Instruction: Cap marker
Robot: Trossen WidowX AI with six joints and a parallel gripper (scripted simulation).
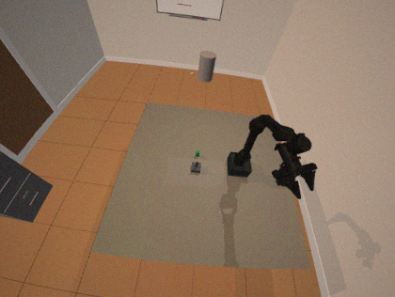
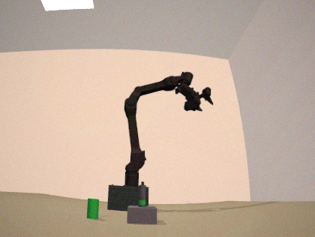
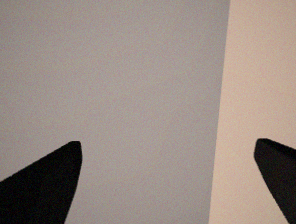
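Right now the green cap is 530 mm to the right of my gripper tip, 500 mm below it and 320 mm ahead of it. The rest, counted from my gripper tip: grey holder block: 510 mm below, 420 mm to the right, 340 mm ahead.
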